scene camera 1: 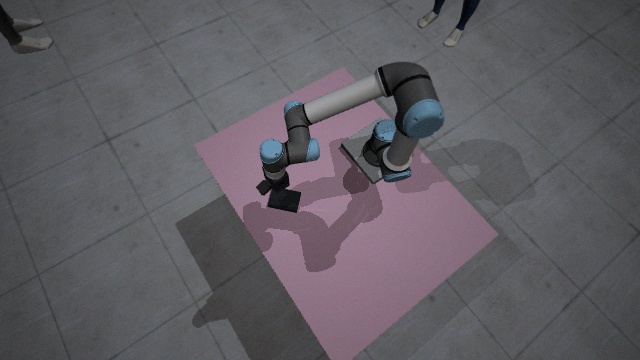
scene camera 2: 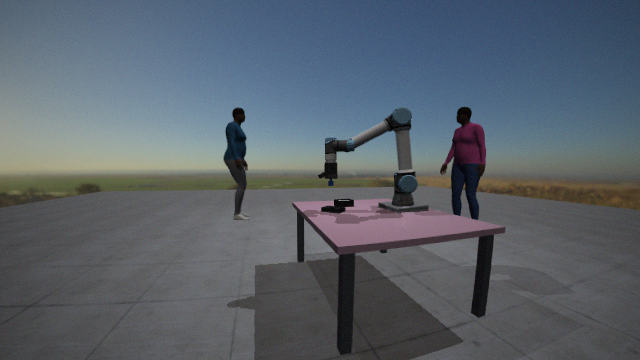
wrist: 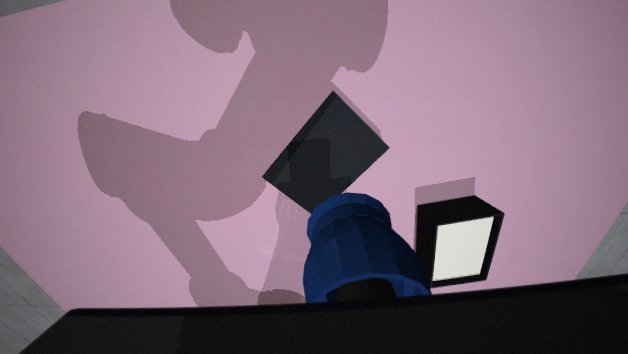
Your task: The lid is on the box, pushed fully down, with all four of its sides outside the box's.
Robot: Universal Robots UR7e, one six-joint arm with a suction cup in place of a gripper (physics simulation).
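Frame: origin at the arm's base, x ahead, y left, z up, level; metres.
Where they show: hand, tool point: (scene camera 2: 330, 185) (wrist: 349, 230); arm's base, link origin: (scene camera 2: 402, 204).
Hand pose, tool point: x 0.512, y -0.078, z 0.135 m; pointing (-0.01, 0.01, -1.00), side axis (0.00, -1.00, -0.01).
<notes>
Things, the pixels of their top centre, and the offset from my tool point. Level surfaces: height alone.
- lid, top centre: (wrist: 323, 162) (scene camera 1: 284, 198) (scene camera 2: 333, 207) 0.016 m back, 0.009 m left, 0.143 m down
- box, top centre: (wrist: 463, 255) (scene camera 2: 343, 199) 0.164 m back, 0.175 m right, 0.122 m down
- pink table, surface height: 0.170 m down
The lid (scene camera 1: 284, 200) (scene camera 2: 332, 209) (wrist: 350, 140) is a flat black rectangle lying on the pink table, closed face up. The box (scene camera 2: 344, 204) (wrist: 452, 207) is black with a white inside and stands upright and open on the table, apart from the lid. The arm hides the box in scene camera 1. My gripper, a blue suction cup (scene camera 2: 330, 183) (wrist: 349, 202), is open, holds nothing and hangs well above the table. In the wrist view its tip overlaps the lid's near corner, and its body stands left of the box. The cup does not show in scene camera 1.
The pink table (scene camera 1: 400, 240) (scene camera 2: 415, 225) (wrist: 525, 100) carries the arm's grey base plate (scene camera 1: 357, 155) (scene camera 2: 417, 207). Arm shadows cross the table and part of the lid. Two people (scene camera 2: 236, 150) (scene camera 2: 468, 145) stand on the floor beyond the table.
</notes>
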